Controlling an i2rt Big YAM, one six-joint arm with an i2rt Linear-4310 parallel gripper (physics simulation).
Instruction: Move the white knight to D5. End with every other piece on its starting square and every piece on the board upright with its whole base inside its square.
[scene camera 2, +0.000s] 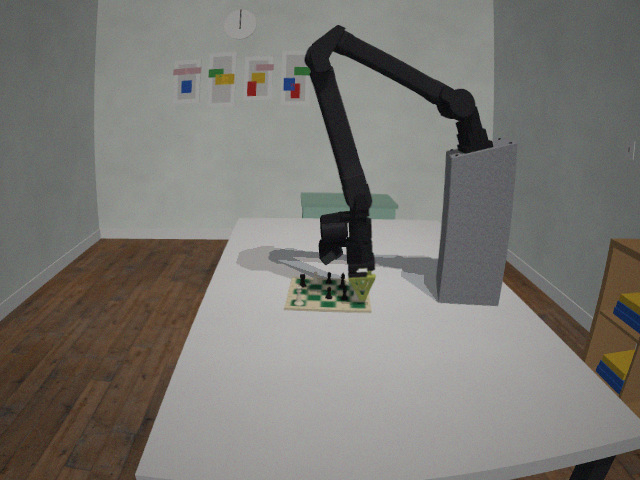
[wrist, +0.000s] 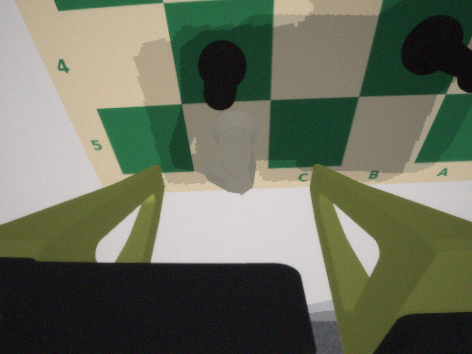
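Pixels of known places: gripper, fingertip midpoint: (scene camera 2: 362, 294) (wrist: 236, 176); arm's base, origin of the base link: (scene camera 2: 475, 148).
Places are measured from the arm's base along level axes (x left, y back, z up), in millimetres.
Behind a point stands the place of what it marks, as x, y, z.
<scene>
The white knight (wrist: 235, 145) {91, -311, -392} stands upright on the light D5 square, between green E5 and green C5, its base apparently inside the square. In the scene view it is largely hidden by the fingers. My gripper (wrist: 236, 176) {89, -288, -400} (scene camera 2: 362, 298) {89, -288, -400} is open, its olive fingertips apart on either side of the knight and not touching it. A black piece (wrist: 222, 67) {97, -339, -398} stands upright on D4, close to the knight's base. Another black piece (wrist: 433, 45) {23, -350, -402} stands on B4, partly cut off at the right. The chessboard (scene camera 2: 330, 309) {169, -363, -412} (wrist: 70, 90) {161, -322, -412} lies flat on the table.
More black pieces (scene camera 2: 302, 280) {34, -458, -394} (scene camera 2: 328, 277) {-7, -390, -395} (scene camera 2: 328, 293) {101, -377, -398} and a white piece (scene camera 2: 298, 297) {156, -447, -391} stand on the board. The tall grey pedestal (scene camera 2: 475, 227) {80, 0, -200} carrying the arm stands to the right on the white table (scene camera 2: 330, 382) {494, -324, -418}.
</scene>
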